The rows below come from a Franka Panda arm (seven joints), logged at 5 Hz.
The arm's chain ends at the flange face. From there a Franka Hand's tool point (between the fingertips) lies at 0.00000 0.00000 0.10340 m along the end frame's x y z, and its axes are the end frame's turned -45 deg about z.
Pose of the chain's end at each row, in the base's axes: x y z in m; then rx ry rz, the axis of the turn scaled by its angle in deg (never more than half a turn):
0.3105, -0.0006, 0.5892, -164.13, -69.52, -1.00
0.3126, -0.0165, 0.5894, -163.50, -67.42, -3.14
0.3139, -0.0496, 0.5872, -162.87, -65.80, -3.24
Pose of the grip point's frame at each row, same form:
0.3103, 0.0028, 0.4859, -125.29, -127.30, -1.97
0.3138, -0.0099, 0.4862, -125.95, -125.55, -4.77
0.3145, -0.0410, 0.4842, -126.06, -123.88, -5.56

